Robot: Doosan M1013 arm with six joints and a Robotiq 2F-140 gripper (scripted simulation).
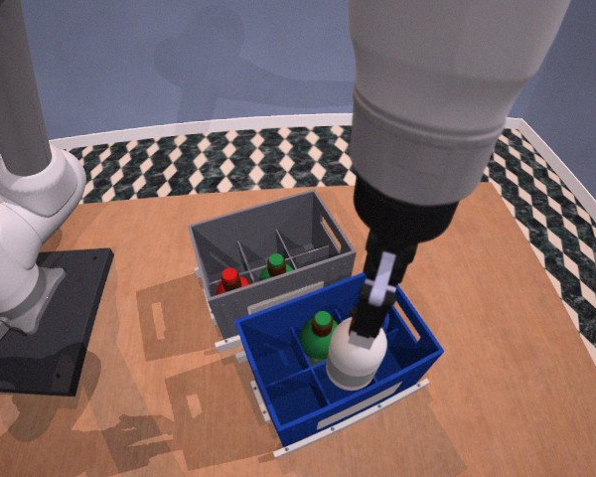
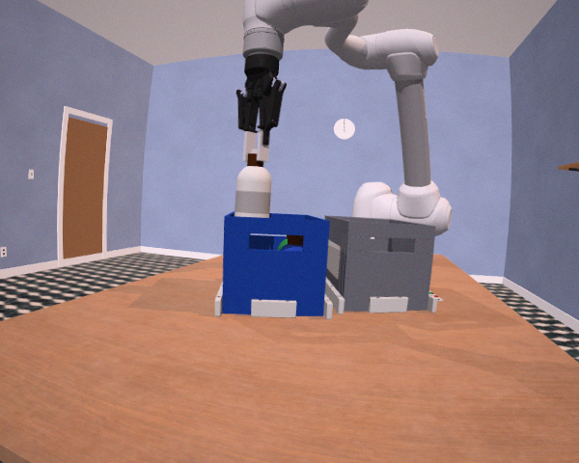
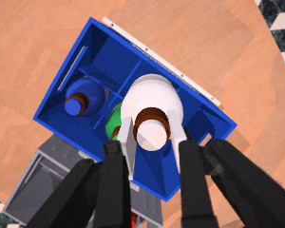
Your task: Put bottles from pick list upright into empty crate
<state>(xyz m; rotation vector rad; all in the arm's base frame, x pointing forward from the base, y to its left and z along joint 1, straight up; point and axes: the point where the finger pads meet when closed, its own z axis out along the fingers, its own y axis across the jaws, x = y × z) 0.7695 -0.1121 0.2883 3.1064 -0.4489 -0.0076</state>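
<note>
Now: the white bottle 8 cm below my hand. Round my hand: blue crate (2 cm behind, 4 cm to the left, 24 cm below); green bottle (5 cm behind, 8 cm to the left, 23 cm below); blue bottle (4 cm ahead, 12 cm to the left, 23 cm below).
</note>
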